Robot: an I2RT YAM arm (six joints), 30 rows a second.
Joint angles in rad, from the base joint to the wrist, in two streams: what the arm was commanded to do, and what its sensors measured. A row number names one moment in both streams.
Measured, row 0:
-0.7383, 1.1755, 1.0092, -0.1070, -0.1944, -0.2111
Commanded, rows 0 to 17:
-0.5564, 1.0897, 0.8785, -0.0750, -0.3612, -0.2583
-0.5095, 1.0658, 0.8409, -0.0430, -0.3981, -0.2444
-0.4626, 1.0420, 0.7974, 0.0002, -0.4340, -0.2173
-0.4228, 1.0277, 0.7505, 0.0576, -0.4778, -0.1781
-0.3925, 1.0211, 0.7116, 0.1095, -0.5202, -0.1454
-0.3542, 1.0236, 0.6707, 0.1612, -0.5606, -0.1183
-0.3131, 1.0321, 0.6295, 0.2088, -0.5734, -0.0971
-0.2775, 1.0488, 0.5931, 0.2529, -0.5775, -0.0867
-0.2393, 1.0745, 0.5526, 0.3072, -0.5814, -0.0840
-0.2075, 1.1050, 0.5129, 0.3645, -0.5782, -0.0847
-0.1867, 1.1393, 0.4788, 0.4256, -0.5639, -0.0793
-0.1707, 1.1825, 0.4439, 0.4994, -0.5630, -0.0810
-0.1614, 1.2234, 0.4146, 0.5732, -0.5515, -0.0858
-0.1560, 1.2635, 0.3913, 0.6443, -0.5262, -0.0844
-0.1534, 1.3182, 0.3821, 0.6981, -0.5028, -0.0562
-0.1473, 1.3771, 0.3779, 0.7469, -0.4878, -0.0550
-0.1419, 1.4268, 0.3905, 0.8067, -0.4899, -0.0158
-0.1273, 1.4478, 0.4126, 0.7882, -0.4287, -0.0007
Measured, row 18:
-0.1455, 1.4002, 0.3885, 0.5587, -0.4942, -0.0650
